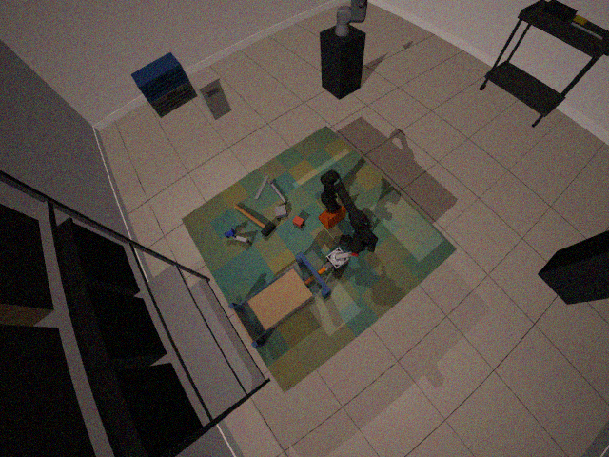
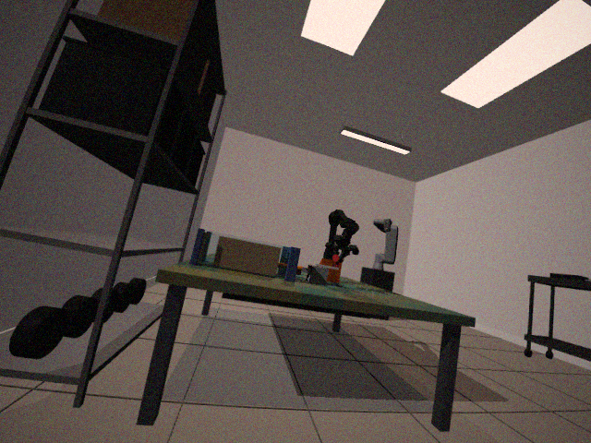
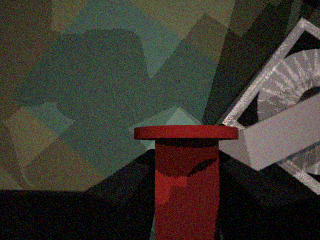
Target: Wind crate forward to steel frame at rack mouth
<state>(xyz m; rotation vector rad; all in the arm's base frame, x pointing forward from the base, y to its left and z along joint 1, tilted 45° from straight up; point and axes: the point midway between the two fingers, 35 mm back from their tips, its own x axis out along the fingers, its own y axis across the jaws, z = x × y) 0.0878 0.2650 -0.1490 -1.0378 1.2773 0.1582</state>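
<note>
Now: gripper tip 6 cm short of the winch, 6 cm to the left of it and 10 cm above it. Round my gripper tip: red knob (1 cm behind, 1 cm to the right); red-knobbed crank handle (2 cm ahead, 3 cm to the right, 3 cm below); grey block (16 cm ahead, 53 cm to the right, 12 cm below).
</note>
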